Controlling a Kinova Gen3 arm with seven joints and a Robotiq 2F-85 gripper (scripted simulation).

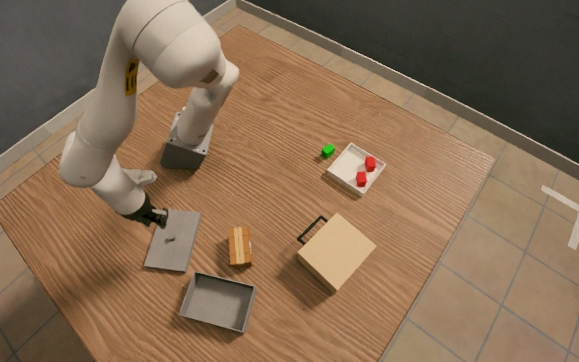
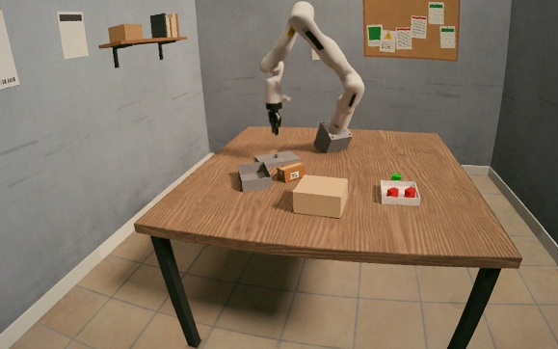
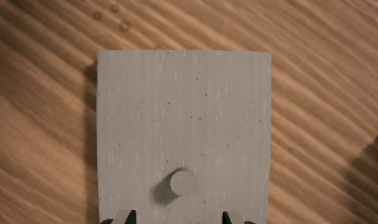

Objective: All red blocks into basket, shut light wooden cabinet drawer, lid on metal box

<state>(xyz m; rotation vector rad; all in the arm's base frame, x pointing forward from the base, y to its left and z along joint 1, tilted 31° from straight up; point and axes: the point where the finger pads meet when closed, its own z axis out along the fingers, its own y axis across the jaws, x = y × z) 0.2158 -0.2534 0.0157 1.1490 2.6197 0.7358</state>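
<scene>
My gripper is now 14 cm above the grey lid. The rest, counted from my hand: grey metal box: 25 cm ahead, 3 cm to the left, 13 cm below; blue block: 18 cm ahead, 14 cm to the left, 14 cm below; brown cardboard box: 15 cm ahead, 16 cm to the left, 12 cm below.
</scene>
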